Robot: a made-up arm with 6 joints. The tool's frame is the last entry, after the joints. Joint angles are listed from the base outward. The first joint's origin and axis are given. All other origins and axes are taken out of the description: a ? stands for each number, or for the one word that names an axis. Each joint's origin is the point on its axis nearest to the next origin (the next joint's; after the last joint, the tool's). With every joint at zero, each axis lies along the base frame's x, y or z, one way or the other. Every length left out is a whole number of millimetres.
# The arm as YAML. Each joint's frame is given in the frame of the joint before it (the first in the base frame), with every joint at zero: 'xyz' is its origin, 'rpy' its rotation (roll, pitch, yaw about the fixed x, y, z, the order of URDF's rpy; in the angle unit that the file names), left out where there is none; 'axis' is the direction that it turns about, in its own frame. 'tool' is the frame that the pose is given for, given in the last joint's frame.
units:
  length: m
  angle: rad
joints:
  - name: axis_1
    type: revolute
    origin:
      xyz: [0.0, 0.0, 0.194]
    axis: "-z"
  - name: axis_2
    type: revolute
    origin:
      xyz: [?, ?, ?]
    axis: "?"
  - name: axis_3
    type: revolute
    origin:
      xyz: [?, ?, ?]
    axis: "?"
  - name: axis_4
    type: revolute
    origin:
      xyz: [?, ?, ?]
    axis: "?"
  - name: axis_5
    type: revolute
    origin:
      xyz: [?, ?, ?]
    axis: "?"
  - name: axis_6
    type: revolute
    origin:
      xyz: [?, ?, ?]
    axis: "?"
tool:
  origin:
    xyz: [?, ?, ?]
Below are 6 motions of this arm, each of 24 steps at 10 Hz.
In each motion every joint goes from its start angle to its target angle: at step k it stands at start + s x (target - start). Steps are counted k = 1, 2, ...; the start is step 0. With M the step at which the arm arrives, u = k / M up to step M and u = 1 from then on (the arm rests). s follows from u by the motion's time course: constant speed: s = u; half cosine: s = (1 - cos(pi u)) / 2; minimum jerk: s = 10 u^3 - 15 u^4 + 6 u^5.
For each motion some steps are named. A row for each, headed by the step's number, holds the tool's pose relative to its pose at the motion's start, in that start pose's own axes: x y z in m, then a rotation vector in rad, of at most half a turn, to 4 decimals.
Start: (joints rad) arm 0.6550 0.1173 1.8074 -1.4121 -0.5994 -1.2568
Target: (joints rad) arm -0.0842 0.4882 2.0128 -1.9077 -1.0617 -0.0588
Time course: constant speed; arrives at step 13
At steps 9, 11, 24:
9: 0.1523 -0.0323 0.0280 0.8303 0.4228 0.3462
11: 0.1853 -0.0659 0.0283 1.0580 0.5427 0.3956
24: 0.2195 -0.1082 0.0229 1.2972 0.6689 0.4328

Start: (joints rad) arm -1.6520 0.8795 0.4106 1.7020 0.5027 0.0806
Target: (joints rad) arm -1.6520 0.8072 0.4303 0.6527 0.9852 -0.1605
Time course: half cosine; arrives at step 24
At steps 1, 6, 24:
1: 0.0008 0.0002 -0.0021 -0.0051 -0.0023 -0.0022
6: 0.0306 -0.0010 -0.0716 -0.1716 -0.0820 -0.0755
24: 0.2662 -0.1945 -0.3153 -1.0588 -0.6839 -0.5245

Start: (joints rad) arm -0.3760 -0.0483 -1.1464 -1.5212 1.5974 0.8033
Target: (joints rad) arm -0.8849 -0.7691 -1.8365 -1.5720 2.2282 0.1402
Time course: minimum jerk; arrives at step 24
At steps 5, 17, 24:
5: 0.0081 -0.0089 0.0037 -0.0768 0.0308 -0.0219
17: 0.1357 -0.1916 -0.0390 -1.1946 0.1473 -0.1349
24: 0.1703 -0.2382 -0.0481 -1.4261 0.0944 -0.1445

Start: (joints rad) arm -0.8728 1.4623 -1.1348 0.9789 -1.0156 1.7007
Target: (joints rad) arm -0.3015 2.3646 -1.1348 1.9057 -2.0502 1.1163
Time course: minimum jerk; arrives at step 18
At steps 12, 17, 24:
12: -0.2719 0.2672 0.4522 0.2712 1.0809 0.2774
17: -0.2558 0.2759 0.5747 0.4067 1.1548 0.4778
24: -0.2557 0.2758 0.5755 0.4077 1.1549 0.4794

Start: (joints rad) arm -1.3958 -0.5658 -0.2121 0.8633 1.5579 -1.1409
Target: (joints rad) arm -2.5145 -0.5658 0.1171 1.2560 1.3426 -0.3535
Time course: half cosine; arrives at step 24
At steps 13, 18, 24:
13: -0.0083 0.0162 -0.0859 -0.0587 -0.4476 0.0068
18: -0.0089 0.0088 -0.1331 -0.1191 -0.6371 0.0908
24: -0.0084 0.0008 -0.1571 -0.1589 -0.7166 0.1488

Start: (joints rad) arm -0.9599 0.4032 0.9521 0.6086 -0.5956 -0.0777
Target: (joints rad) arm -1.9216 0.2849 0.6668 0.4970 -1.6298 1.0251
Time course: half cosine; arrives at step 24
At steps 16, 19, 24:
16: -0.3703 -0.4430 -0.0785 0.7938 0.1002 1.5421
19: -0.3430 -0.5594 -0.1237 0.8252 0.2582 1.8486
24: -0.3026 -0.6328 -0.1545 0.8083 0.3965 2.0547

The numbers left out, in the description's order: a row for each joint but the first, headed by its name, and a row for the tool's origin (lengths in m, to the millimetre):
axis_2: xyz -0.049 0.025 0.0, axis -y
axis_3: xyz -0.08 0.0 -0.081, axis -x
axis_4: xyz 0.0 0.029 -0.148, axis +x
axis_5: xyz 0.0 0.057 0.066, axis -z
axis_6: xyz -0.064 0.343 0.0, axis +x
tool: xyz 0.0 0.07 -0.022

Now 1 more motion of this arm.
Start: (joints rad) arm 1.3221 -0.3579 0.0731 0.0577 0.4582 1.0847
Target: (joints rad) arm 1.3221 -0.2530 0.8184 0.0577 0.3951 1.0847
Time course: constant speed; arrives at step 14
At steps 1, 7, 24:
1: 0.0002 -0.0223 -0.0096 -0.0445 -0.0104 0.0286
7: 0.0202 -0.1619 -0.0465 -0.3146 -0.0781 0.1920
24: 0.0794 -0.3231 -0.0401 -0.6367 -0.1690 0.3615

